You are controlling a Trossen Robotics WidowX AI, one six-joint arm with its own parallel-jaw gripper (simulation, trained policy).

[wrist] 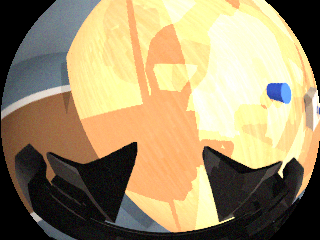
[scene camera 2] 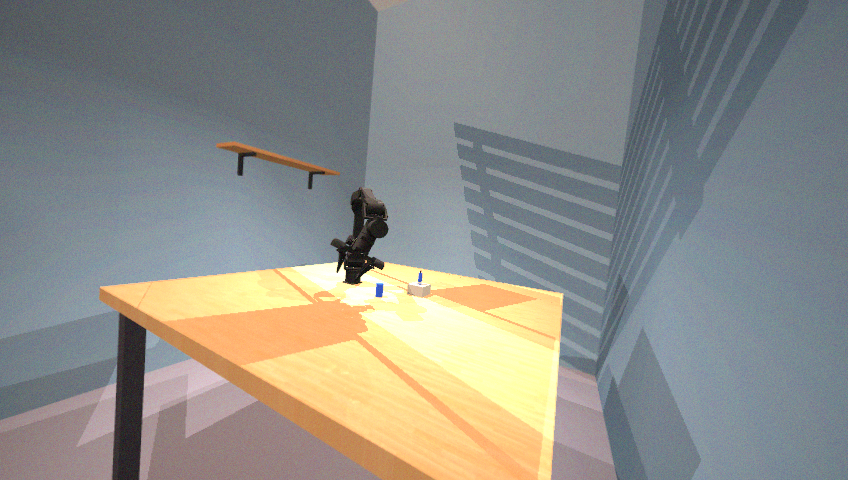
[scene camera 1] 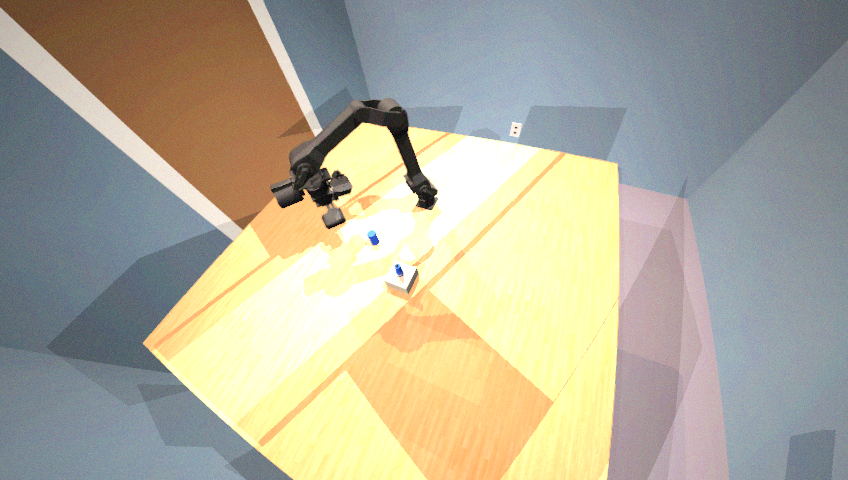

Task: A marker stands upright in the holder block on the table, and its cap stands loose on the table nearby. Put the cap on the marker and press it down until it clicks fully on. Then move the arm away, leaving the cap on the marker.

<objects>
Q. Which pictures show my gripper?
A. The wrist view, scene camera 2 and scene camera 1: all of them.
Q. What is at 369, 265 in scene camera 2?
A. My gripper.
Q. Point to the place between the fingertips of my gripper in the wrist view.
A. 171, 149
</objects>
